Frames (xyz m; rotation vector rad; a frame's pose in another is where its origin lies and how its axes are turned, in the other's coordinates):
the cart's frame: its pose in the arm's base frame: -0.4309 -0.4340 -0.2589 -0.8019 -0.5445 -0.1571
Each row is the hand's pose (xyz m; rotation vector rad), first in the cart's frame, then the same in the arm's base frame.
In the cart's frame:
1: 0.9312 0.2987 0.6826 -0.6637 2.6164 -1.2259
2: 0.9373 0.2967 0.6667 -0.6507 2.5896 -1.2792
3: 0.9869 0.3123 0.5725 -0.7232 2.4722 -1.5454
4: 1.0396 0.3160 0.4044 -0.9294 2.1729 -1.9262
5: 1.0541 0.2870 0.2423 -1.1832 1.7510 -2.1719
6: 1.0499 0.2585 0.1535 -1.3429 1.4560 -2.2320
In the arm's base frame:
1: 0.1872 0.3268 0.4204 -0.1592 1.7147 -2.1538
2: 0.1981 0.3144 0.4158 -0.1393 1.6728 -2.1883
3: 0.2835 0.2609 0.3782 -0.1216 1.5178 -2.4118
4: 0.3974 0.1463 0.3079 -0.2046 1.1962 -2.7624
5: 0.4654 0.0107 0.2421 0.4217 -0.7774 3.0057
6: 0.4881 -0.0731 0.2079 0.5980 -0.4775 2.9800

